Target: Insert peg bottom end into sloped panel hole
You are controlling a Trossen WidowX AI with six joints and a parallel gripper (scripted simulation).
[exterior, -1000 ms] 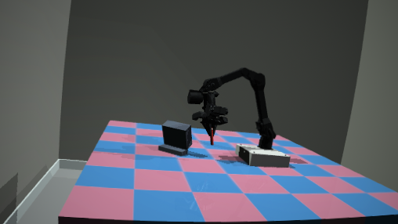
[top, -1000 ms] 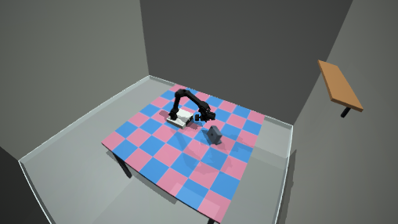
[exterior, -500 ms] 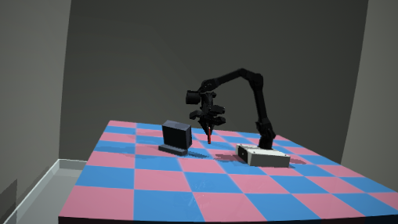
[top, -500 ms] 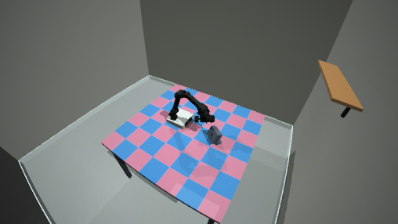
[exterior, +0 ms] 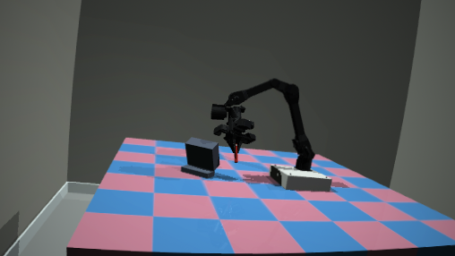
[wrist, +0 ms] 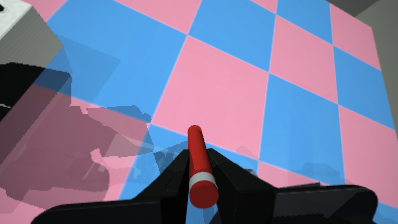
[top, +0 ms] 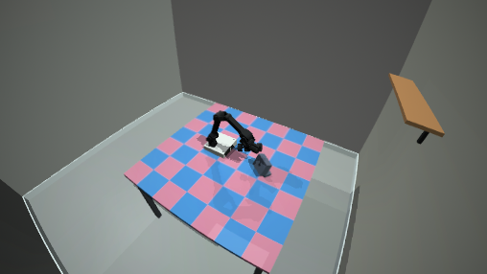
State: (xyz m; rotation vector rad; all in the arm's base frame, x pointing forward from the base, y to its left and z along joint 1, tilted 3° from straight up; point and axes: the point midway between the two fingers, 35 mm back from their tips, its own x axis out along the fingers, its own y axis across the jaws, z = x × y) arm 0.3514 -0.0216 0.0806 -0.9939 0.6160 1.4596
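Now: the sloped panel 11 cm ahead of my gripper tip, 9 cm to the right of it and 3 cm below it. Also, from my gripper tip: red peg: 1 cm to the right, 1 cm above.
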